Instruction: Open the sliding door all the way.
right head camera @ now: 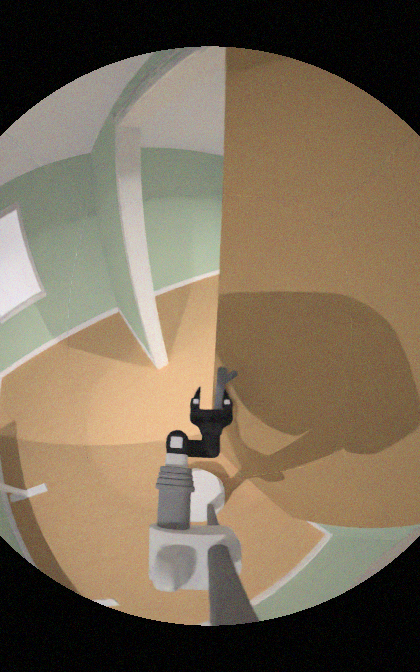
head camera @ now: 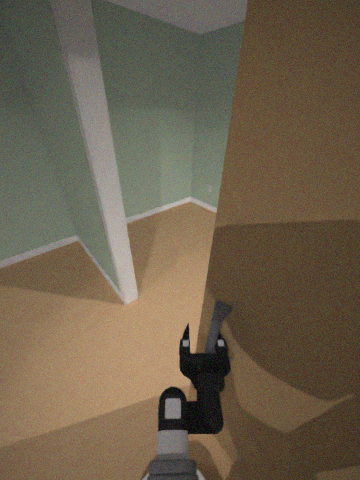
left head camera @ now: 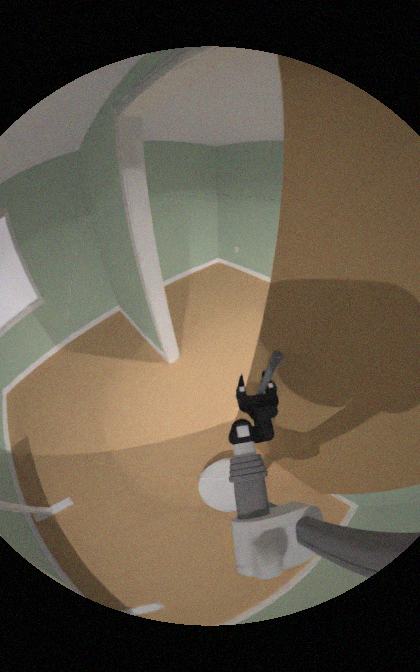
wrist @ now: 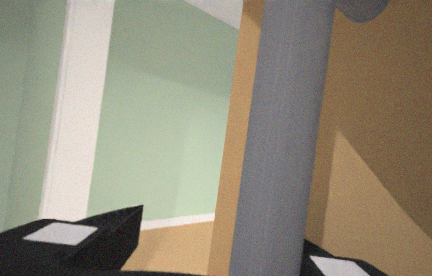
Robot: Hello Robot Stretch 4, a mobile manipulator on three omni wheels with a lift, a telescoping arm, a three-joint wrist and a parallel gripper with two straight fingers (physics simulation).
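Frame: origin at the robot's base, x ahead, y left, z up, level; metres.
Seen in the pictures: gripper, fingertip midpoint: (head camera: 200, 325) (wrist: 204, 233).
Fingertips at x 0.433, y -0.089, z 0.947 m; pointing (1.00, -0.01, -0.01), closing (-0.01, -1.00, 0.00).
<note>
A point is followed by its place in that frame.
The tan sliding door (head camera: 300, 150) {x 0.376, y -0.177, z 1.487 m} (left head camera: 350, 175) (right head camera: 320, 175) (wrist: 390, 75) {x 0.391, y -0.165, z 1.047 m} fills the right side of every view. A wide opening lies between its left edge and the white door post (head camera: 100, 150) {x 1.238, y 0.414, z 1.337 m} (left head camera: 142, 240) (right head camera: 134, 240) (wrist: 82, 110) {x 1.252, y 0.399, z 1.043 m}. The grey bar handle (head camera: 215, 327) {x 0.353, y -0.108, z 1.073 m} (left head camera: 270, 372) (right head camera: 220, 387) (wrist: 285, 140) {x 0.353, y -0.110, z 1.010 m} stands upright near that edge. My gripper (head camera: 203, 337) (left head camera: 255, 384) (right head camera: 212, 395) (wrist: 204, 233) {x 0.433, y -0.089, z 0.947 m} is open around the handle's bar. The bar is close to the right finger, with a gap to the left finger. The right fingertip is partly hidden behind the bar in the wrist view.
Green walls (head camera: 145, 125) {x 3.115, y 0.402, z 1.352 m} (left head camera: 185, 215) (wrist: 160, 125) {x 3.058, y 0.470, z 1.063 m} with white baseboards and a wooden floor (head camera: 170, 280) {x 1.522, y 0.035, z -0.027 m} show through the opening. A window (left head camera: 12, 275) (right head camera: 17, 260) is at the far left. My base (left head camera: 217, 485) (right head camera: 205, 495) stands in front of the door.
</note>
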